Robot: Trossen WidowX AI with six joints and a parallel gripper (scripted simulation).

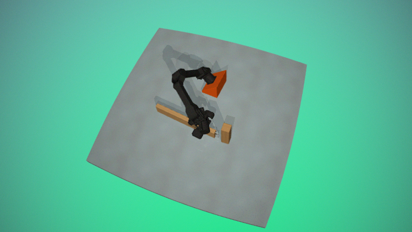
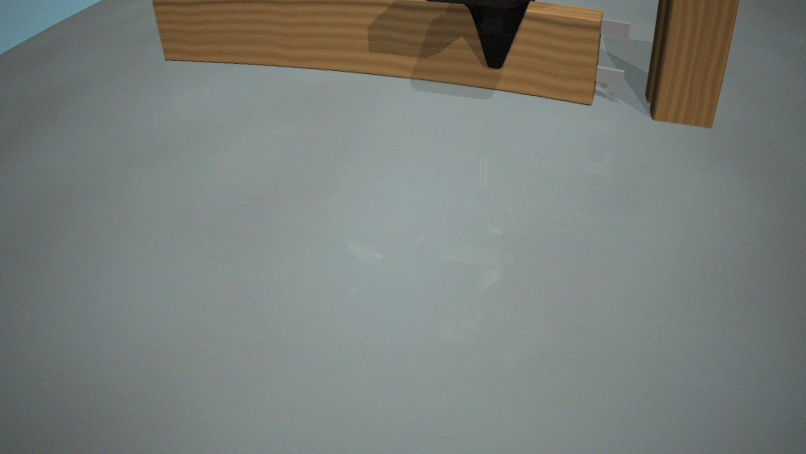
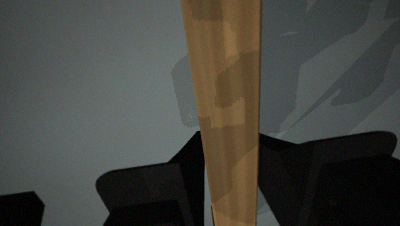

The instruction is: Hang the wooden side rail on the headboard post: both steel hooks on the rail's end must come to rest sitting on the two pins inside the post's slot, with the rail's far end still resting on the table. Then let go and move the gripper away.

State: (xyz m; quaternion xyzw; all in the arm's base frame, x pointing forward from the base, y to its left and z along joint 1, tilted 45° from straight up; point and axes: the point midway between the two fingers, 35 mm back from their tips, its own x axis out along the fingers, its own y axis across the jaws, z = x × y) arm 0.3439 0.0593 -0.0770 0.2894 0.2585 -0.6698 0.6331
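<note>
The headboard post lies 15 cm to the left of my gripper tip and 6 cm above it.
</note>
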